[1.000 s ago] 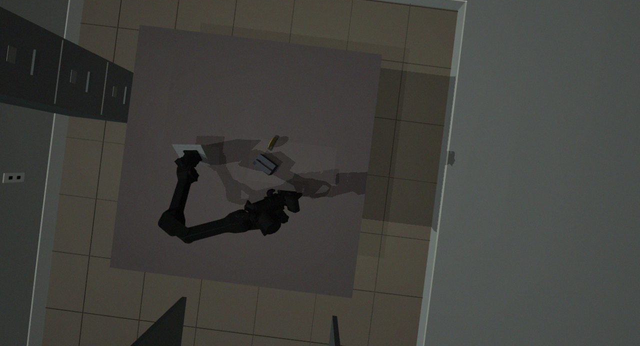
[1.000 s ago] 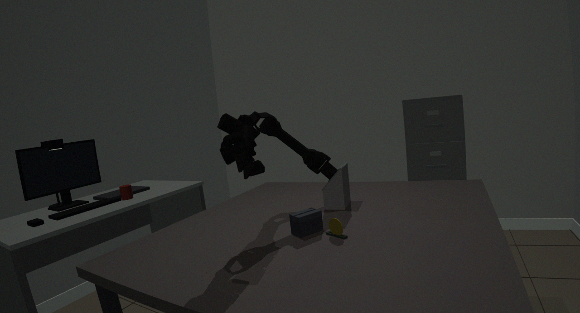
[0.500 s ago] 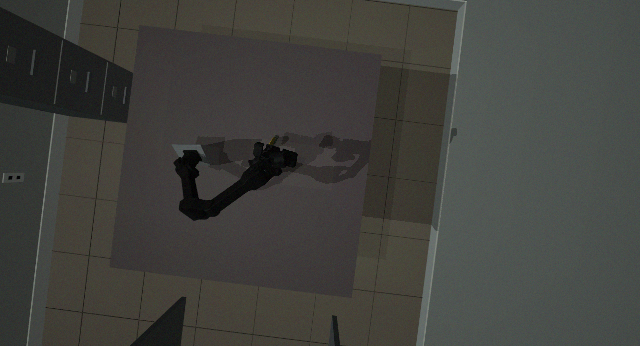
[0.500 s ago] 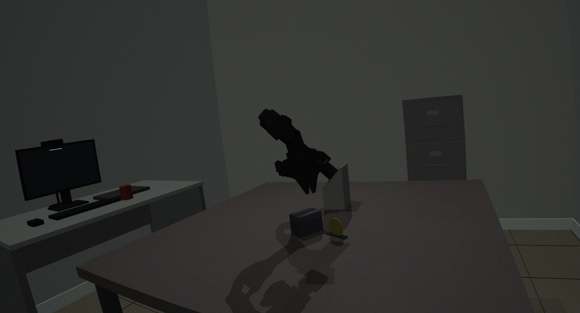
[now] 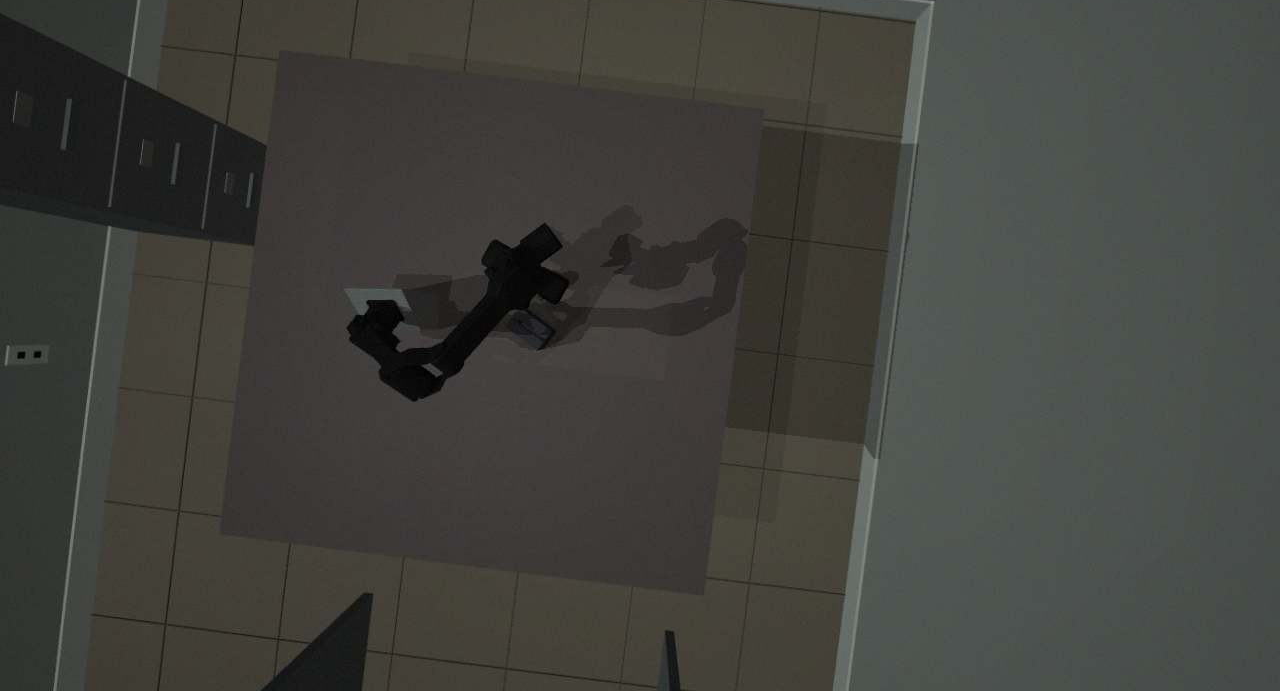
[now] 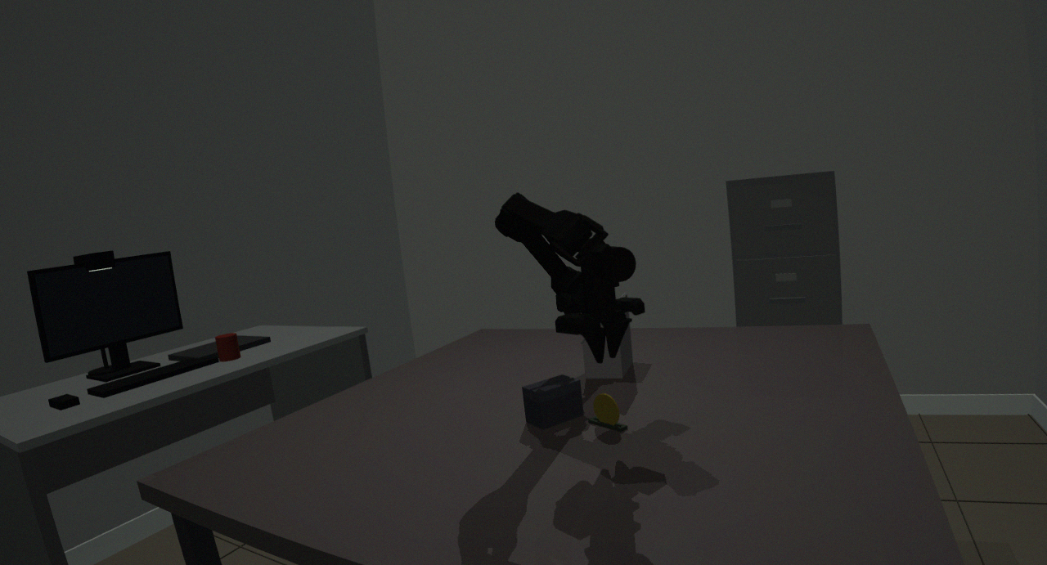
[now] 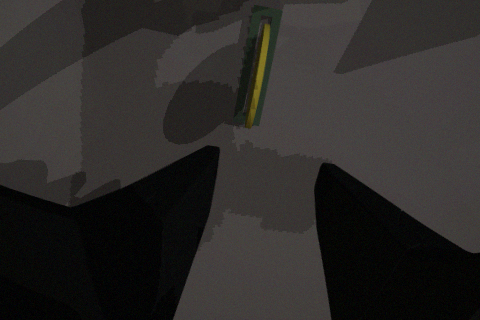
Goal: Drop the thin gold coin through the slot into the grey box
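Now: the gold coin 100 mm below my gripper tip and 10 mm to the right of it.
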